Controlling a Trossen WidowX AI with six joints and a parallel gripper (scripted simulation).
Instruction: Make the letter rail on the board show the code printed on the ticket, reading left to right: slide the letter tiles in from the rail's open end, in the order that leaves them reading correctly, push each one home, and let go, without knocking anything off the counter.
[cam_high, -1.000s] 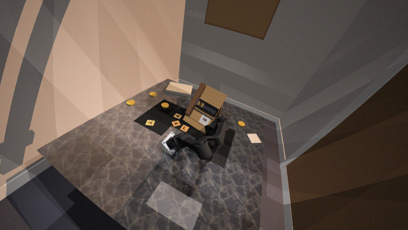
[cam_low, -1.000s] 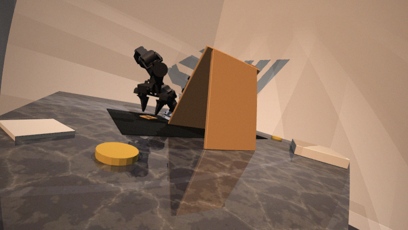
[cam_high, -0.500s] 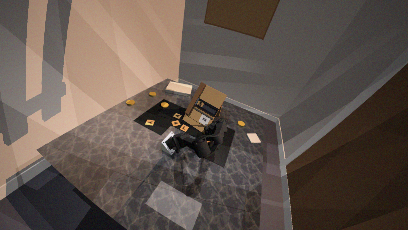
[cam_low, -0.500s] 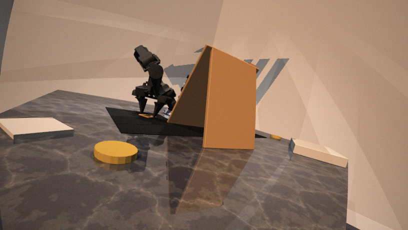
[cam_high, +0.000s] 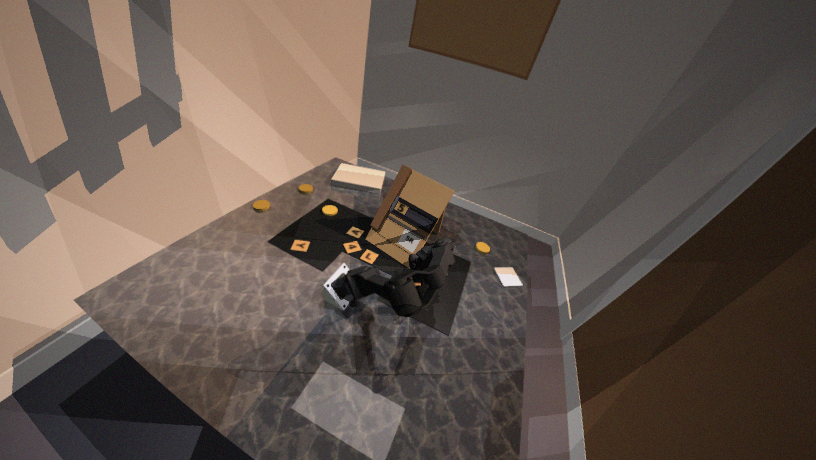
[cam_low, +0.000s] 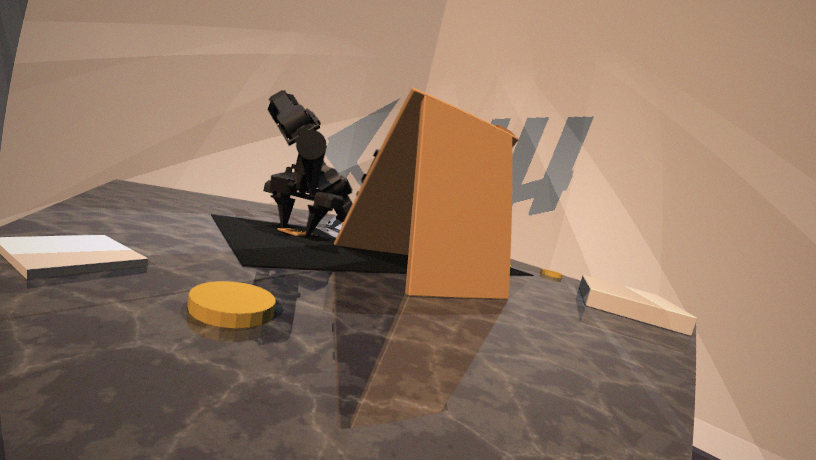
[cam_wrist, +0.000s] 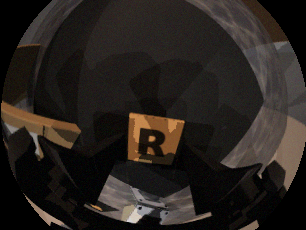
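Now: the white ticket 14 cm ahead of my gripper tip, 12 cm to the left of it and 8 cm above it. Round my gripper tip: black mat: 22 cm to the left, 3 cm ahead; then pale flat box: 62 cm to the left, 50 cm ahead, 2 cm above; then pale card: 32 cm to the right, 30 cm ahead.
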